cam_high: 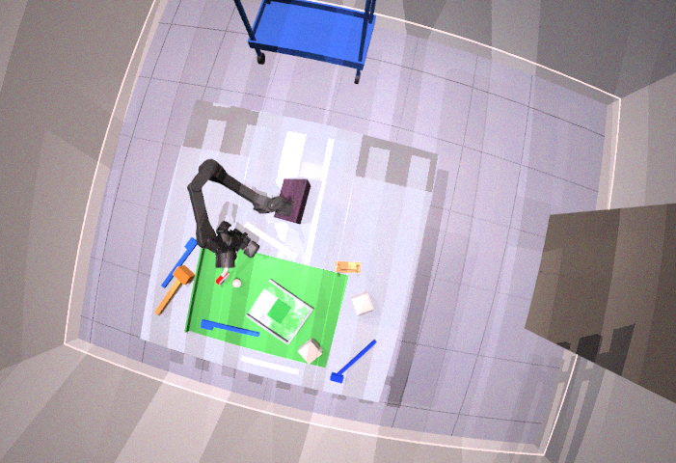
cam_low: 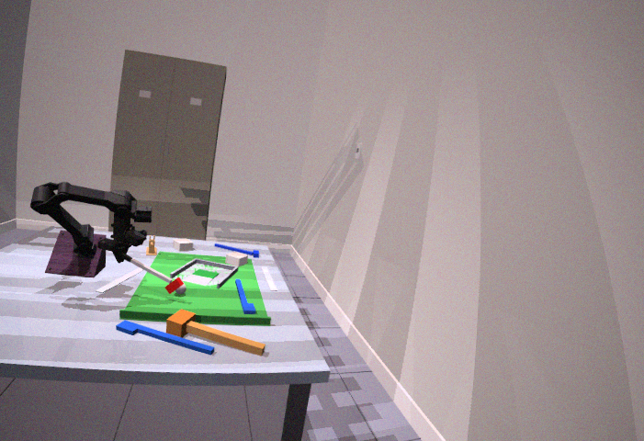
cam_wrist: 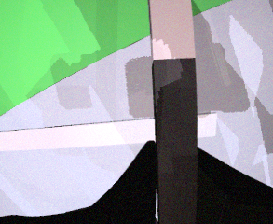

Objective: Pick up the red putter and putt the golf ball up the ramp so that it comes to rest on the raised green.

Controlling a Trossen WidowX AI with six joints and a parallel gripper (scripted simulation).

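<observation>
The red putter is 11 cm ahead of my gripper tip and 4 cm to the right of it. Also, from my gripper tip: white golf ball: 23 cm ahead, 2 cm to the right, 7 cm below; blue putter: 46 cm ahead, 63 cm to the left, 8 cm below.
</observation>
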